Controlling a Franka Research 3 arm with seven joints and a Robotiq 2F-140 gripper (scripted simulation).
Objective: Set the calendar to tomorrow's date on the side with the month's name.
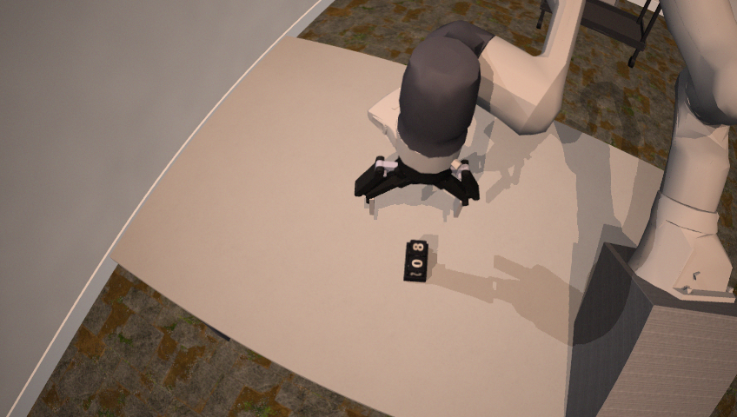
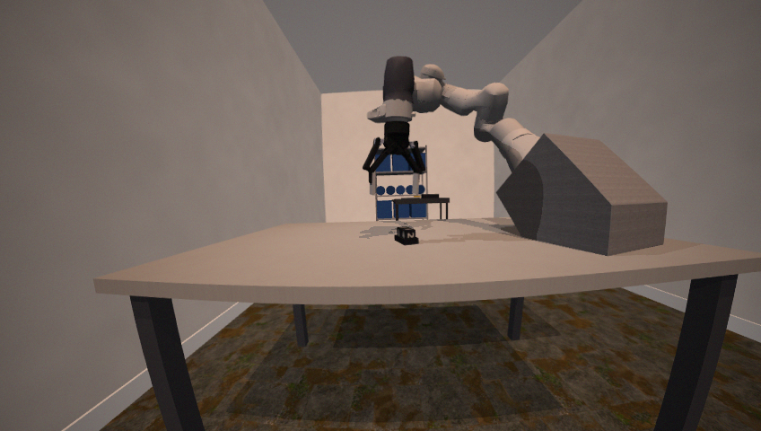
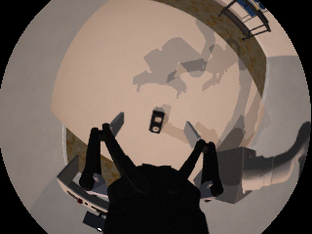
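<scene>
Right now my hand is 140 mm above the tray, 30 mm to the right of it and 20 mm past it.
</scene>
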